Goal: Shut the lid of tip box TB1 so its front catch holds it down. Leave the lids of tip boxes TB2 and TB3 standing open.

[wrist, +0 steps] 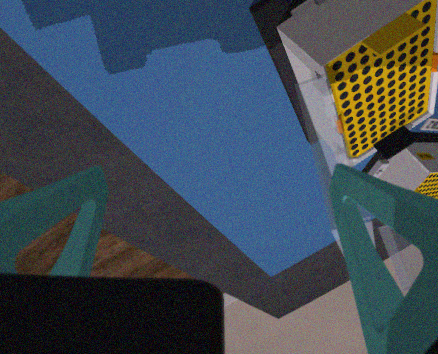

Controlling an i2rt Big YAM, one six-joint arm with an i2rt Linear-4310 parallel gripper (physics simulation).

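Places are measured from the arm's base along level axes (x ahead, y left, z up), in centimetres.
Pixels of known places: gripper, fingertip midpoint: [218, 177].
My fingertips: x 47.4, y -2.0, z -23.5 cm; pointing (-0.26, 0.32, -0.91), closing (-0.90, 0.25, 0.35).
Behind a point stands the place of what it marks.
Tip box TB1 [382, 87] {z -28.6, x 34.7, y 3.5 cm} is at the upper right of the wrist view, with a grey wall, a yellow hole-patterned rack and a dark base. Its clear lid [321, 120] {z -25.1, x 41.6, y -0.4 cm} stands open, seen nearly edge-on along the box's left side; its lower end runs behind the right fingertip. My gripper [218, 177] {z -23.5, x 47.4, y -2.0 cm} is open and empty, its green fingers wide apart. The right fingertip overlaps the lid's lower part in view; whether they touch I cannot tell. TB2 [404, 167] {z -30.9, x 26.3, y 22.0 cm} shows partly behind the right finger, its lid mostly hidden. TB3 and TB1's front catch cannot be made out.
A blue mat [200, 120] {z -34.3, x 46.6, y 4.5 cm} with a dark grey border [150, 175] {z -34.6, x 52.5, y 8.0 cm} lies below. Wooden surface [130, 257] shows at the lower left, a pale surface [290, 327] at the bottom. A black block [100, 315] {z -17.4, x 50.0, y -8.1 cm} fills the lower left corner. A shadow falls across the mat's top.
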